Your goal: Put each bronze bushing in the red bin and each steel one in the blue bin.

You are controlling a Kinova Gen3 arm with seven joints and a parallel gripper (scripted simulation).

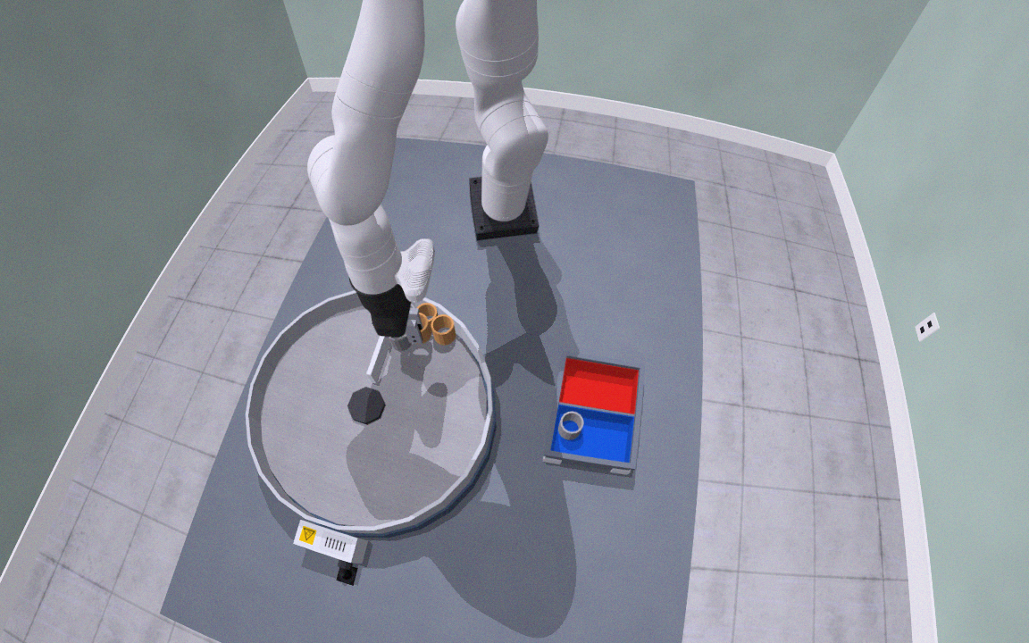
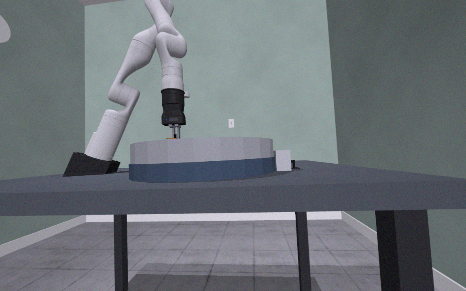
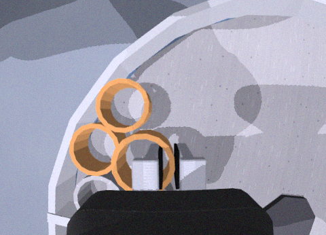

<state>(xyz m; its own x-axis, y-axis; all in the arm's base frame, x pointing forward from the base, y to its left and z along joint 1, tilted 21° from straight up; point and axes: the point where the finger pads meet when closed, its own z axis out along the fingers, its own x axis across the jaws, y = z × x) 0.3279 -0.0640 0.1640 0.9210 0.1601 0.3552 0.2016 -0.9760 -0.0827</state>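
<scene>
My gripper is now 310 mm to the right of the grey tray, 90 mm above it and 20 mm short of it. From my hand the other things lie so: turntable: 130 mm ahead, 70 mm below, 50 mm to the right.
</scene>
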